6 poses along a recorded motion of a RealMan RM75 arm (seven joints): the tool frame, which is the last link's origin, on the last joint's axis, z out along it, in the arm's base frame.
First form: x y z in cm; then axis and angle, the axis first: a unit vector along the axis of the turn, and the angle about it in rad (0 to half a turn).
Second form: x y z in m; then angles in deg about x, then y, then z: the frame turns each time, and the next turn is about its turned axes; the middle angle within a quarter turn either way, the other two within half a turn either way. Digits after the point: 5 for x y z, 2 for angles.
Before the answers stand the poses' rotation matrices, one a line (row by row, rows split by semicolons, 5 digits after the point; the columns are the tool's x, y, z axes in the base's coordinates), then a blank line. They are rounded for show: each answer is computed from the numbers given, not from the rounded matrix.
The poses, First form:
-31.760 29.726 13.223 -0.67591 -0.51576 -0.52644 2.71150
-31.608 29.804 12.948 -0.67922 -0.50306 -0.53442 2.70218
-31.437 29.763 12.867 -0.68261 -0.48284 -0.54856 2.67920
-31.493 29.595 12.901 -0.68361 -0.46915 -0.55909 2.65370
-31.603 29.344 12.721 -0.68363 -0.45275 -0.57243 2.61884
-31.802 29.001 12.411 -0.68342 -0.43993 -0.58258 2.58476
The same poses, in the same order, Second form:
-0.03683 0.88497 0.46420; 0.44596 -0.40114 0.80013; 0.89429 0.23648 -0.37989
-0.02616 0.87825 0.47748; 0.42356 -0.42291 0.80109; 0.90549 0.22320 -0.36093
-0.01201 0.86927 0.49419; 0.37986 -0.45320 0.80642; 0.92497 0.19741 -0.32476
-0.00321 0.86609 0.49988; 0.34193 -0.46880 0.81444; 0.93972 0.17354 -0.29463
0.00583 0.86348 0.50435; 0.29189 -0.48386 0.82503; 0.95643 0.14241 -0.25486
0.01463 0.86379 0.50364; 0.24800 -0.49109 0.83506; 0.96865 0.11268 -0.22141

-0.31760 0.29726 0.13223 -115.40 27.66 -92.38
-0.31608 0.29804 0.12948 -114.25 28.52 -91.71
-0.31437 0.29763 0.12867 -111.94 29.62 -90.79
-0.31493 0.29595 0.12901 -109.89 29.99 -90.21
-0.31603 0.29344 0.12721 -107.17 30.29 -89.61
-0.31802 0.29001 0.12411 -104.85 30.24 -89.03

